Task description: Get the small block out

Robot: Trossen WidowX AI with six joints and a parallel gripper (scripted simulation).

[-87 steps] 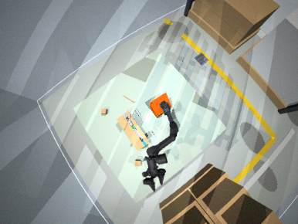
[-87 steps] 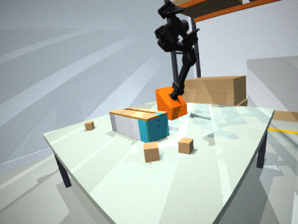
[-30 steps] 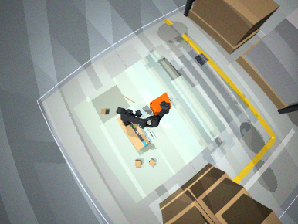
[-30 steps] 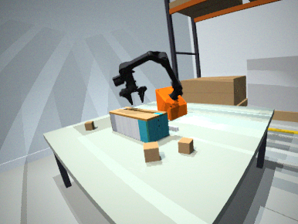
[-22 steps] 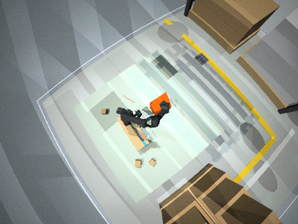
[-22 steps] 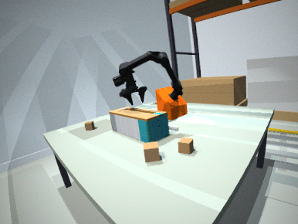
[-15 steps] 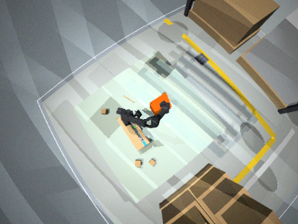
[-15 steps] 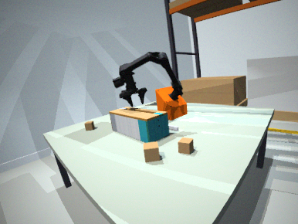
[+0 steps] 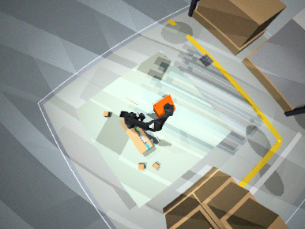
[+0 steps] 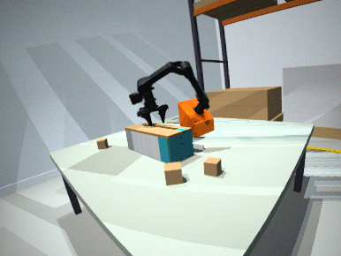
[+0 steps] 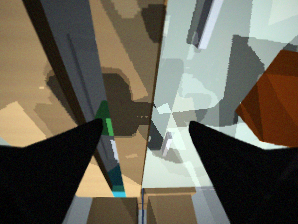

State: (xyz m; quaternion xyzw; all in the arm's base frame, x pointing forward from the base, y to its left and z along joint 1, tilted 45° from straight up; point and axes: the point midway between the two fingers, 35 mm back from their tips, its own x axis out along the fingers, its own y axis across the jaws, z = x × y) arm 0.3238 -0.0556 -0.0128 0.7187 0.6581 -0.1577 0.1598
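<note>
The green block lies 40 mm ahead of my gripper tip, 30 mm to the left of it and 40 mm below it. Round my gripper tip: thin stick 90 mm behind, 280 mm to the right, 120 mm below; then box 30 mm ahead, 60 mm to the left, 60 mm below.
</note>
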